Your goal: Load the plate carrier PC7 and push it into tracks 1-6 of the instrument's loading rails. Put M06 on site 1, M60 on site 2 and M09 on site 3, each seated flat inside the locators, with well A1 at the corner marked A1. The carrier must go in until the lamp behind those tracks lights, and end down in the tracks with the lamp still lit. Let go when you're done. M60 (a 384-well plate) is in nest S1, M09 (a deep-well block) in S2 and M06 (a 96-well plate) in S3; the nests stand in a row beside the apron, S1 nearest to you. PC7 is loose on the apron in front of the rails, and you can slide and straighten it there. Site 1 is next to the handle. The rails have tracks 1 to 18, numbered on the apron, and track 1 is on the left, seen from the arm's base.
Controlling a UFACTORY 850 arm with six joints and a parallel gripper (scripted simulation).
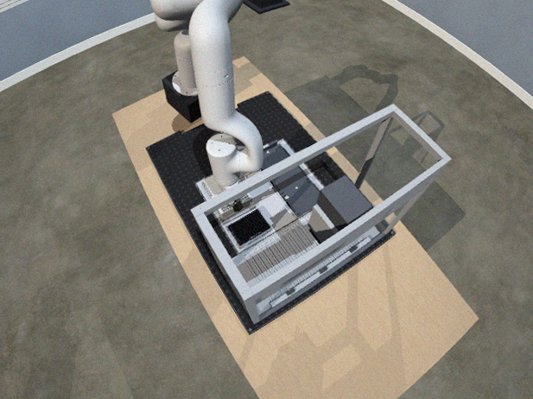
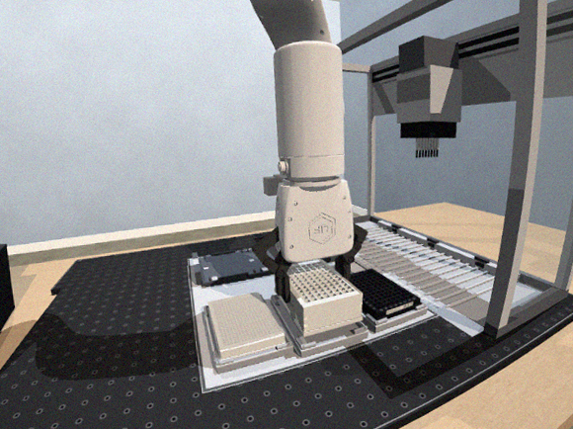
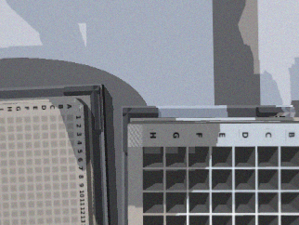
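My gripper is now 5 cm above the nest S2. Round my hand: black 96-well plate M06: 11 cm ahead, 4 cm below; then nest S1: 11 cm behind, 5 cm below, 2 cm to the left; then white 96-well plate: 1 cm below.
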